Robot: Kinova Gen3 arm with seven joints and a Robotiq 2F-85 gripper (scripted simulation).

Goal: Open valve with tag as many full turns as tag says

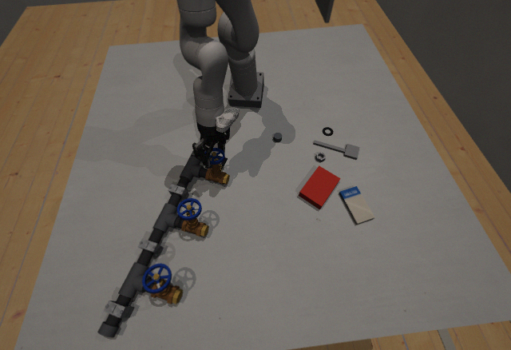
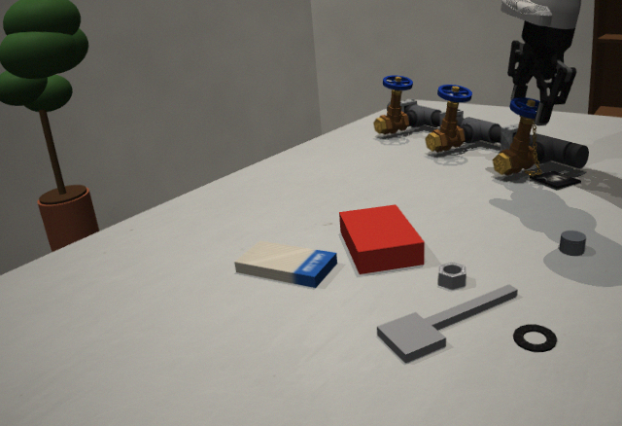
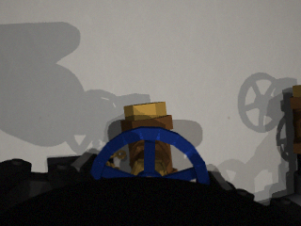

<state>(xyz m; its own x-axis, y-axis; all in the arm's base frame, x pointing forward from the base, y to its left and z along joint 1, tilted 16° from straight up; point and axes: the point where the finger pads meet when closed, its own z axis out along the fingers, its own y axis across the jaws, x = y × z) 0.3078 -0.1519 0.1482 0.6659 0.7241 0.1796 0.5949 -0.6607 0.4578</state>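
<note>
Now: hand 4 cm past the black tag and 12 cm above it. From my hand the other things lie so: red block 13 cm ahead, 31 cm to the left, 11 cm below; then small grey cylinder 10 cm behind, 23 cm to the left, 11 cm below; then grey paddle-shaped tool 44 cm to the left, 12 cm below.
</note>
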